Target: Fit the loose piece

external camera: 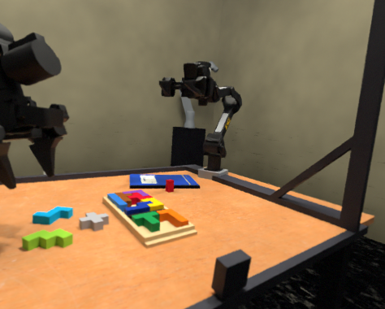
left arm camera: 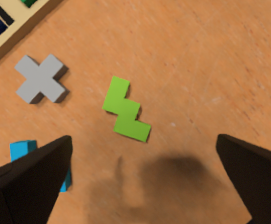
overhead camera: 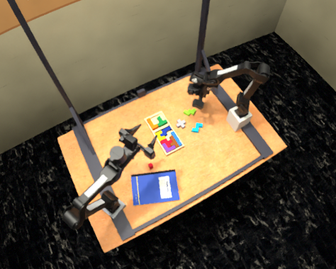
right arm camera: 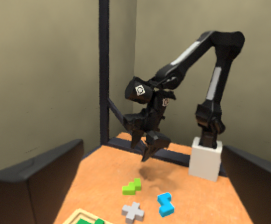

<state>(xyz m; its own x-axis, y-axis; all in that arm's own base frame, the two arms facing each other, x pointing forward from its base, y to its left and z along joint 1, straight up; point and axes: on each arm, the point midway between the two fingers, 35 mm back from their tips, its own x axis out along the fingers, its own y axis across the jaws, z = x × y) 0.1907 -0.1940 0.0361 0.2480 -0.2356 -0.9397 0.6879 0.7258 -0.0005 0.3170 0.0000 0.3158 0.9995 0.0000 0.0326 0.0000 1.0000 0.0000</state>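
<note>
Now: left hand 20 mm past the lime green piece, 30 mm to the left of it and 140 mm above it. The rest, counted from my left hand: grey cross piece 20 mm ahead, 120 mm to the right, 140 mm below; red block 140 mm ahead, 420 mm to the right, 130 mm below; cyan piece 100 mm ahead, 60 mm to the right, 140 mm below.
</note>
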